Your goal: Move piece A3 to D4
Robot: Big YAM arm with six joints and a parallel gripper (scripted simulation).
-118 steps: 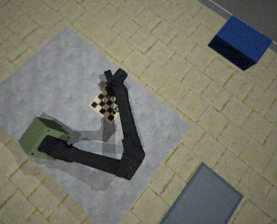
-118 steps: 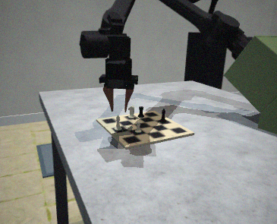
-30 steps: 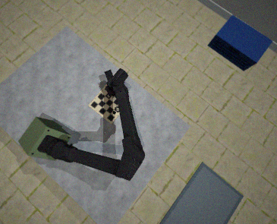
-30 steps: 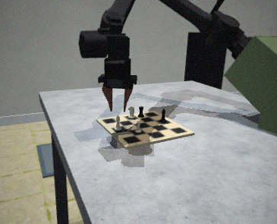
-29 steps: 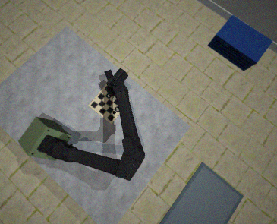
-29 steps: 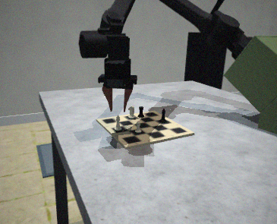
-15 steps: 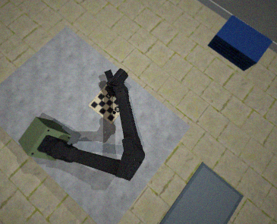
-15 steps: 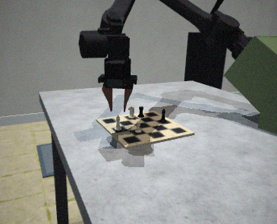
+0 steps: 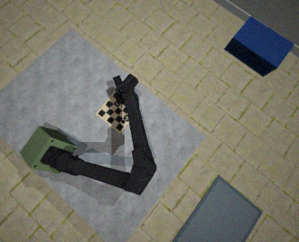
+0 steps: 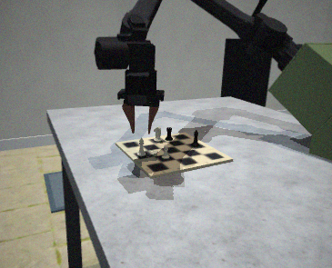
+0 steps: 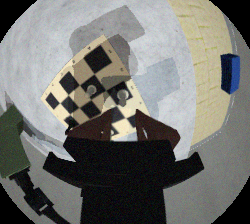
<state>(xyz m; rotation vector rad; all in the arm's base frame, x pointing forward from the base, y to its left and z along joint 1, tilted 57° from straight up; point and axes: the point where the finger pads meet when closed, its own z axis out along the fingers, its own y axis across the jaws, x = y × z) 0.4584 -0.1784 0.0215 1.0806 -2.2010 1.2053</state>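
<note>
Now: hand 4 cm past the white pawn, 5 cm to the right of it and 5 cm above it. Also, from my hand: chessboard (8 cm behind, 2 cm to the left, 6 cm below).
</note>
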